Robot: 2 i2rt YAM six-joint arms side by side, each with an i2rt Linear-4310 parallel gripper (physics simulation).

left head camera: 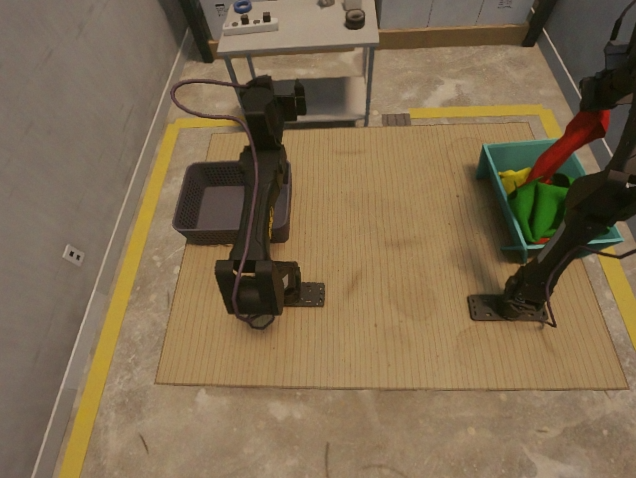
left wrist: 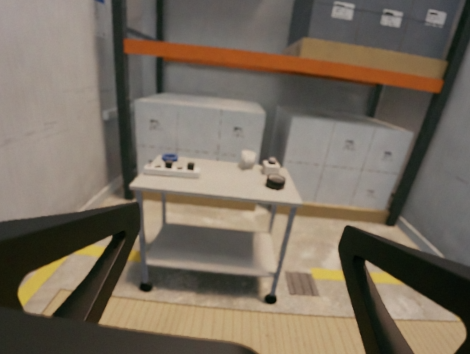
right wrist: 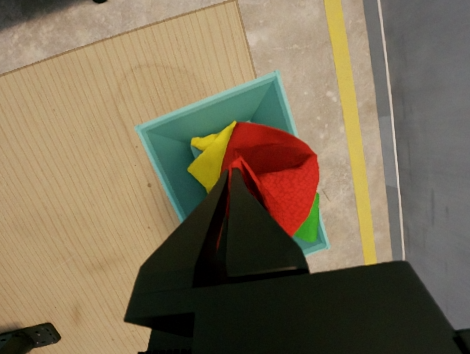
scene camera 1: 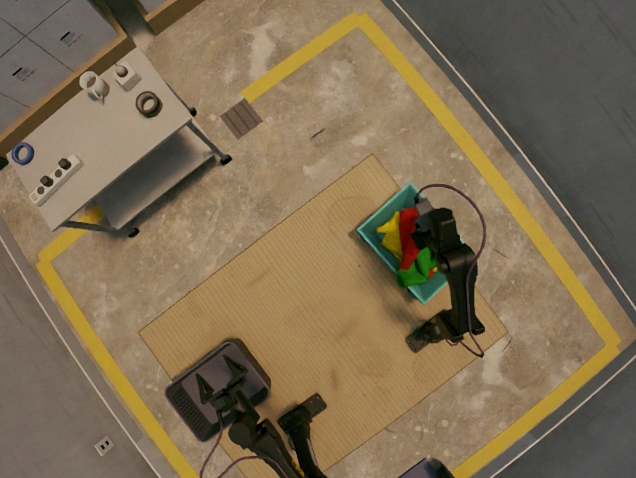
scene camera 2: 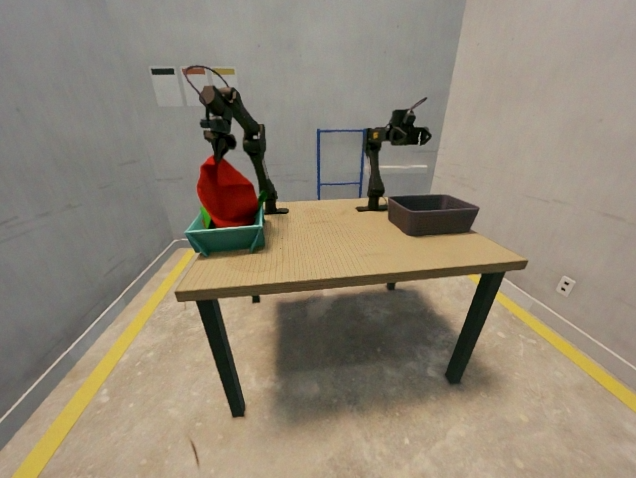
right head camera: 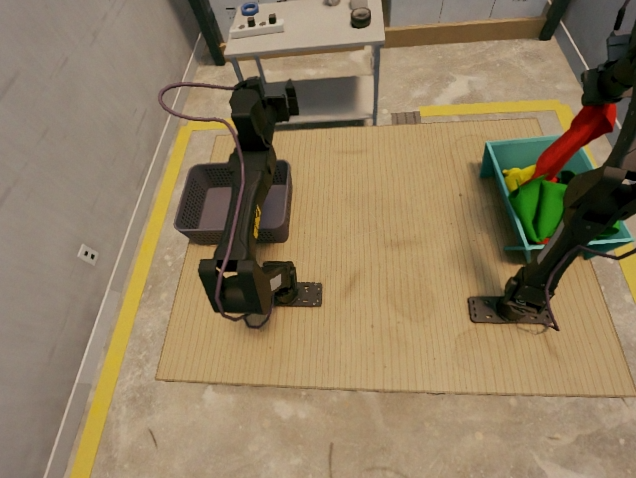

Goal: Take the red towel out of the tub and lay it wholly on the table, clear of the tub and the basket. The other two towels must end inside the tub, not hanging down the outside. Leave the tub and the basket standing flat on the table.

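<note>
My right gripper (scene camera 2: 218,158) (right wrist: 233,175) is shut on the red towel (left head camera: 565,146) (right head camera: 573,141) (scene camera 2: 226,195) (right wrist: 290,185), pinched at its top and held up above the teal tub (left head camera: 505,203) (scene camera 2: 223,241) (right wrist: 172,175). The towel's lower part is still inside the tub. The green towel (left head camera: 539,208) (right head camera: 537,205) (scene camera 1: 419,269) lies bunched in the tub, with a corner sticking up at the rim in scene camera 2. The yellow towel (left head camera: 515,179) (right wrist: 212,160) lies inside. My left gripper (scene camera 1: 214,367) (left wrist: 241,226) is open and empty above the basket (left head camera: 179,205) (scene camera 2: 434,221).
The tub stands flat near the right edge of the wooden table (left head camera: 385,334) in the head views. The basket stands flat at the left, partly under my left arm. A grey trolley (left head camera: 303,43) (left wrist: 225,185) stands on the floor beyond the table.
</note>
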